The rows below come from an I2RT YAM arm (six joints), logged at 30 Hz.
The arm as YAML. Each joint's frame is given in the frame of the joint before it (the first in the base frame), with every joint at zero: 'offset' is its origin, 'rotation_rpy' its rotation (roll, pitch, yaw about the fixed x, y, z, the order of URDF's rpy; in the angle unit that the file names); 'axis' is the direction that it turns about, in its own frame. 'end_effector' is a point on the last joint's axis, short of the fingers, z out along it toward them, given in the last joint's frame.
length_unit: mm
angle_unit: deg
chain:
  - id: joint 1
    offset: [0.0, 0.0, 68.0]
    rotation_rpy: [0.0, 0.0, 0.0]
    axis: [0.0, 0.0, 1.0]
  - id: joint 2
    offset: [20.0, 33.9, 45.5]
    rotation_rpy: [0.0, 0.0, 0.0]
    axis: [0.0, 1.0, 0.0]
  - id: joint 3
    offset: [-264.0, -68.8, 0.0]
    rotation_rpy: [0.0, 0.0, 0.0]
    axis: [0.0, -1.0, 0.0]
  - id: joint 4
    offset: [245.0, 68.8, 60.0]
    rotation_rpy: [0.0, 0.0, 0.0]
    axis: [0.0, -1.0, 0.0]
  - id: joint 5
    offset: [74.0, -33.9, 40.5]
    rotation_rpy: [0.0, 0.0, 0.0]
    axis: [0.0, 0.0, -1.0]
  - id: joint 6
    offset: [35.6, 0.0, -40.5]
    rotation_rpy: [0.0, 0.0, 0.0]
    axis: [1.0, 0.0, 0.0]
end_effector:
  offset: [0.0, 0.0, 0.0]
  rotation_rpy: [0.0, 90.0, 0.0]
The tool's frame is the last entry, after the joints.
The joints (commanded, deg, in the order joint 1, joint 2, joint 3, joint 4, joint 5, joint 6), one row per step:
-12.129, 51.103, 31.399, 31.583, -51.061, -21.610
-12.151, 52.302, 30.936, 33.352, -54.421, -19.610
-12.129, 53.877, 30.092, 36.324, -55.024, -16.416
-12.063, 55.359, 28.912, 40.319, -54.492, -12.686
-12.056, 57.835, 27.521, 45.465, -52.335, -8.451
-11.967, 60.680, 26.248, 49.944, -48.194, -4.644
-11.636, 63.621, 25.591, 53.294, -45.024, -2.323
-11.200, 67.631, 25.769, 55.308, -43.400, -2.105
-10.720, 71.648, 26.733, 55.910, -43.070, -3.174
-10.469, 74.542, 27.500, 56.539, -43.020, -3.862
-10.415, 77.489, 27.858, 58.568, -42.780, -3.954
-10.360, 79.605, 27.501, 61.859, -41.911, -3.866
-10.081, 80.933, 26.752, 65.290, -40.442, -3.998
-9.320, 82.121, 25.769, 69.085, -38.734, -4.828
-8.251, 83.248, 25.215, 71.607, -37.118, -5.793
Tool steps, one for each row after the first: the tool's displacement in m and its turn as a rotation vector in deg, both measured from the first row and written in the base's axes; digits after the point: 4 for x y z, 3 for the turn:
0.0020, 0.0008, -0.0040, 0.792, 1.349, 3.515
0.0057, 0.0003, -0.0093, 2.899, 2.948, 4.531
0.0086, -0.0003, -0.0147, 5.471, 4.060, 4.606
0.0141, -0.0022, -0.0225, 8.938, 5.306, 3.210
0.0208, -0.0050, -0.0319, 13.033, 6.734, -0.002
0.0279, -0.0066, -0.0402, 15.891, 7.878, -2.294
0.0386, -0.0076, -0.0506, 16.867, 9.557, -3.574
0.0503, -0.0080, -0.0600, 16.465, 11.349, -3.879
0.0585, -0.0084, -0.0666, 16.134, 12.445, -3.956
0.0653, -0.0095, -0.0737, 16.203, 12.912, -4.211
0.0683, -0.0102, -0.0790, 16.383, 12.026, -4.875
0.0687, -0.0096, -0.0826, 16.472, 10.416, -5.845
0.0680, -0.0067, -0.0860, 16.035, 8.173, -6.631
0.0686, -0.0025, -0.0891, 15.572, 6.693, -7.150

